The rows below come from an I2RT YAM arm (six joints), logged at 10 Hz.
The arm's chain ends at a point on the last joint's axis. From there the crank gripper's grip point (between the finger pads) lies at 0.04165 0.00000 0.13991 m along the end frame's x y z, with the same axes.
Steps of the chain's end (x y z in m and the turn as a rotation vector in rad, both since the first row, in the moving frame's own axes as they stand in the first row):
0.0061, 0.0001, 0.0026, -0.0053, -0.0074, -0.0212
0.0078, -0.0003, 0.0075, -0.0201, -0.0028, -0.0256
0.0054, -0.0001, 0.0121, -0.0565, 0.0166, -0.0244
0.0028, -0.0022, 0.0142, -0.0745, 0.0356, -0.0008
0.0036, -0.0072, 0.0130, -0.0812, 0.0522, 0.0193
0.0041, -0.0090, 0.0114, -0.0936, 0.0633, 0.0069
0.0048, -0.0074, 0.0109, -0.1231, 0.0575, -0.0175
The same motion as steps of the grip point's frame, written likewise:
0.0051, 0.0000, 0.0029, -0.0053, -0.0074, -0.0212
0.0074, 0.0015, 0.0076, -0.0201, -0.0028, -0.0256
0.0078, 0.0067, 0.0112, -0.0565, 0.0166, -0.0244
0.0078, 0.0081, 0.0122, -0.0745, 0.0356, -0.0008
0.0107, 0.0049, 0.0101, -0.0812, 0.0522, 0.0193
0.0128, 0.0043, 0.0079, -0.0936, 0.0633, 0.0069
0.0129, 0.0088, 0.0073, -0.1231, 0.0575, -0.0175

